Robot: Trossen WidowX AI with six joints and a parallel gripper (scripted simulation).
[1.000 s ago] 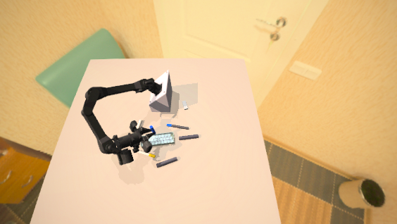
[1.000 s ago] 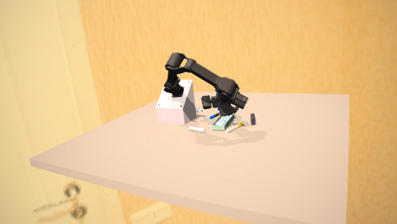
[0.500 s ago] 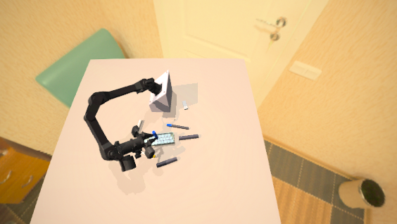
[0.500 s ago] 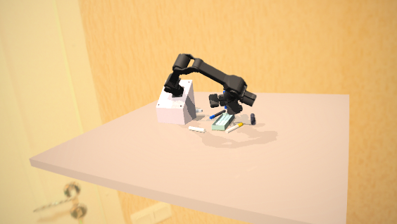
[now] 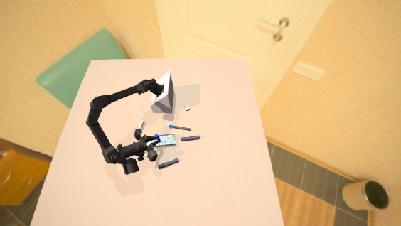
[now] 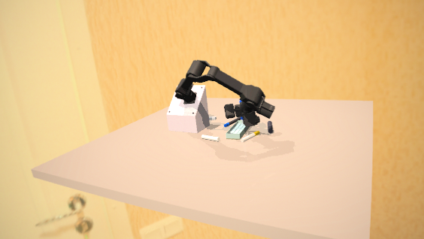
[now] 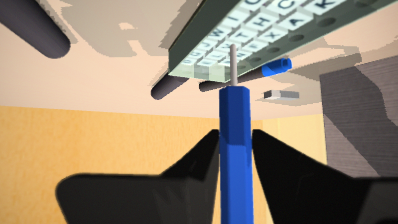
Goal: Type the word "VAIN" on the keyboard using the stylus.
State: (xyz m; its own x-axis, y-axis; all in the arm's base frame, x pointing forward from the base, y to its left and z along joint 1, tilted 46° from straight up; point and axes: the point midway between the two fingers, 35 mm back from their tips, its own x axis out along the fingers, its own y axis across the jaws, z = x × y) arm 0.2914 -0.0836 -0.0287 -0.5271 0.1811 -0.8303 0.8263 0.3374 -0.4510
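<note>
The blue-tipped grey pen lies 110 mm behind my gripper tip, 90 mm to the left of it and 80 mm below it. Round my gripper tip: blue stylus 10 mm below; white stick 110 mm behind, 140 mm to the right, 80 mm below; yellow-tipped white pen 70 mm ahead, 70 mm to the right, 80 mm below.
</note>
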